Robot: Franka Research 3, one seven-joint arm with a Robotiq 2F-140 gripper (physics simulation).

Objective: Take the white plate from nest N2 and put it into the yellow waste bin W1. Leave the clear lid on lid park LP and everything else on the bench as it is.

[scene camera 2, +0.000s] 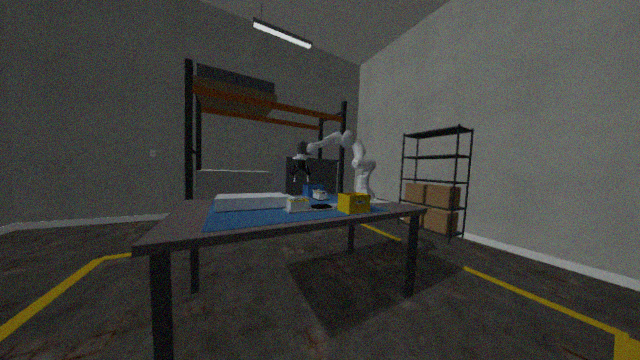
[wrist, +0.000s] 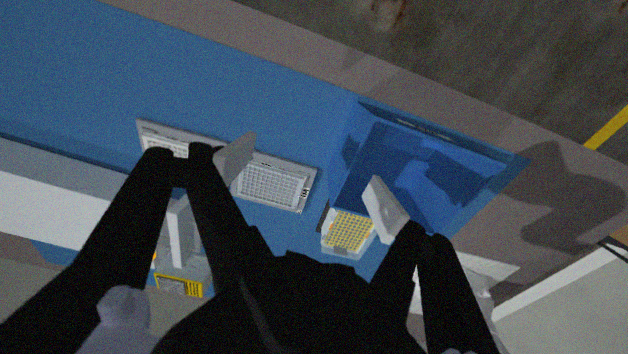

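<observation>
My gripper point(scene camera 2: 301, 179) point(wrist: 313, 167) is open and empty, pointing down above the bench. In the wrist view the white plate point(wrist: 166, 145) sits in the grey nest N2 point(wrist: 176, 133), left of the fingertips and partly hidden by the left finger. The yellow waste bin W1 point(scene camera 2: 354, 203) stands near the bench's front edge in the scene view; I cannot make it out in the wrist view. The clear lid and lid park LP cannot be made out; the gripper body covers much of the lower wrist view.
A second pale plate point(wrist: 272, 186) sits in a nest between the fingertips in the wrist view. A yellow-topped tip box point(wrist: 348, 231) and a blue bin point(wrist: 500, 187) stand to its right. A long white block point(scene camera 2: 250, 201) point(wrist: 45, 207) and a yellow-topped white box point(scene camera 2: 297, 204) stand on the blue mat point(scene camera 2: 240, 220).
</observation>
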